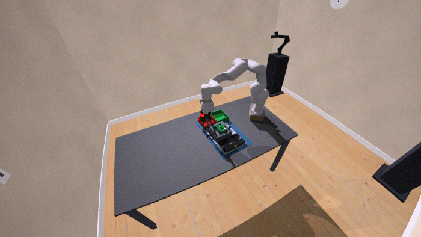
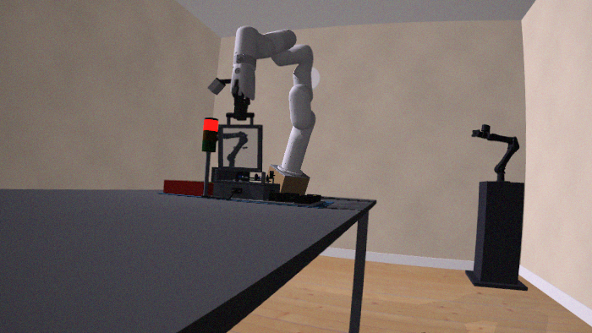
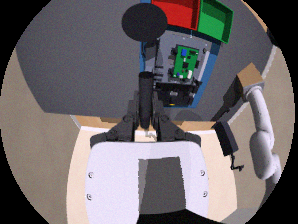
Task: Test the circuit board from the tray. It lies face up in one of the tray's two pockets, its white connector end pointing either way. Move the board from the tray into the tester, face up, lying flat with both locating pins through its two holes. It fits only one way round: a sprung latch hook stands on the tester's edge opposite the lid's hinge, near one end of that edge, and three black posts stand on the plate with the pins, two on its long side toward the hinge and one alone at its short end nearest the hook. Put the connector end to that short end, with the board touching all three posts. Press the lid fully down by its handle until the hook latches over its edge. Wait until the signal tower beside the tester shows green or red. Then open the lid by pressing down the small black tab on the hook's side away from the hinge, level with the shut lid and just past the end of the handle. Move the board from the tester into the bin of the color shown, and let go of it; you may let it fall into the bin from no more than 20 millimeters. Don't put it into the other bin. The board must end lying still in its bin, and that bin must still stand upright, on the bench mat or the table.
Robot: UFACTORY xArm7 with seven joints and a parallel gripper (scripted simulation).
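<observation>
Now: the green circuit board 130 mm behind my hand, 10 mm to the right of it and 200 mm below it. From my hand the other things lie so: red bin 60 mm behind, 210 mm to the right, 260 mm below; tester plate 130 mm behind, 10 mm to the right, 200 mm below; clear lid 20 mm behind, 90 mm below.
</observation>
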